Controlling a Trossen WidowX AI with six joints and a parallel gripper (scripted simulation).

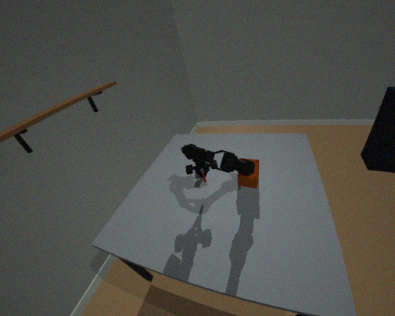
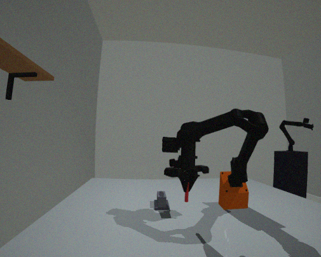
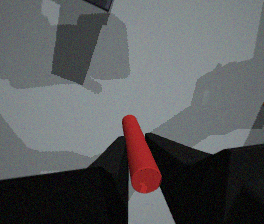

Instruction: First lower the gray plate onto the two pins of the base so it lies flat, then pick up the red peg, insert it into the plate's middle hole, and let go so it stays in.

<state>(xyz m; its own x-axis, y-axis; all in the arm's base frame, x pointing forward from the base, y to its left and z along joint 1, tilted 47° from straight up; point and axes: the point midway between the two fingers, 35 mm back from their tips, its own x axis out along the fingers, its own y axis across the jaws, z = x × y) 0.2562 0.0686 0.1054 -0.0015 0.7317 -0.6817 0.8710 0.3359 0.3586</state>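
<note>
My gripper tip is 150 mm to the left of the gray plate, 100 mm short of it and 70 mm above it. The rest, counted from my gripper tip: red peg (right at my gripper tip).
</note>
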